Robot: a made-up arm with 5 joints. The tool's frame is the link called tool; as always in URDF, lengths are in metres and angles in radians.
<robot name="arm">
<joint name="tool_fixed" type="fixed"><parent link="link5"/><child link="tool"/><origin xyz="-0.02 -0.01 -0.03" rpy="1.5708 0 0"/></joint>
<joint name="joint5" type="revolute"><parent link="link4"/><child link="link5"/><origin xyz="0.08 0.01 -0.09"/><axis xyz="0 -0.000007 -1"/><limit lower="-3.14" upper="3.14" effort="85" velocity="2"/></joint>
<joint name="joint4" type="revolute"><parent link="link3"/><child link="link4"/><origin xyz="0.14 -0.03 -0.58"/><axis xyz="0 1 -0.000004"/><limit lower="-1.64" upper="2.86" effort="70" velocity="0.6"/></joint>
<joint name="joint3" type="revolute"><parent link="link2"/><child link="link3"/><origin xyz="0.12 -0.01 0.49"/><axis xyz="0 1 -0.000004"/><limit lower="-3.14" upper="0.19" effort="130" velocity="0.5"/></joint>
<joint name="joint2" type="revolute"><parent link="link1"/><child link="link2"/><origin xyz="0.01 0.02 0.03"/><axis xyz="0 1 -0.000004"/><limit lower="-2.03" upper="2.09" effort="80" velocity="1.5"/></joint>
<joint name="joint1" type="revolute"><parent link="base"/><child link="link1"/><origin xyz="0.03 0.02 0.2"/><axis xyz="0 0 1"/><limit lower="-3.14" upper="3.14" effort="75" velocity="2.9"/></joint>
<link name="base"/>
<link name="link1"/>
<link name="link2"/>
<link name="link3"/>
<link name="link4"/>
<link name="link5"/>
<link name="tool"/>
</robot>
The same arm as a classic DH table. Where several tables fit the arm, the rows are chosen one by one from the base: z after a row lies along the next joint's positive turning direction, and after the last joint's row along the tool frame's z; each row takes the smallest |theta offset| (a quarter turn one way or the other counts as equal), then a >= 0, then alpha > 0; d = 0 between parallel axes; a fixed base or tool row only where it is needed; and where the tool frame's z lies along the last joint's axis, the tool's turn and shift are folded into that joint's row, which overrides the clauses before.
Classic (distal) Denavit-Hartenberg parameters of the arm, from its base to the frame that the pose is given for. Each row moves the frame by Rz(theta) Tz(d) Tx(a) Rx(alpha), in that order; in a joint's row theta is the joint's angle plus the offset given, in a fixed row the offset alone. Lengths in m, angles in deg.
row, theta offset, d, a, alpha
base (fixed), 33.69, 0, 0.0361, 0
joint1, -33.69, 0.23, 0.01, -90
joint2, -76.24, 0, 0.5045, 0
joint3, -27.33, 0, -0.5967, 0
joint4, -76.43, -0.01, -0.08, 90
joint5, 0, 0.12, 0.02, 90
tool (fixed), 180, 0.01, 0, 0
Joint limits (deg, base to tool): -179.91..179.91 -116.31..119.75 -179.91..10.89 -93.97..163.87 -179.91..179.91

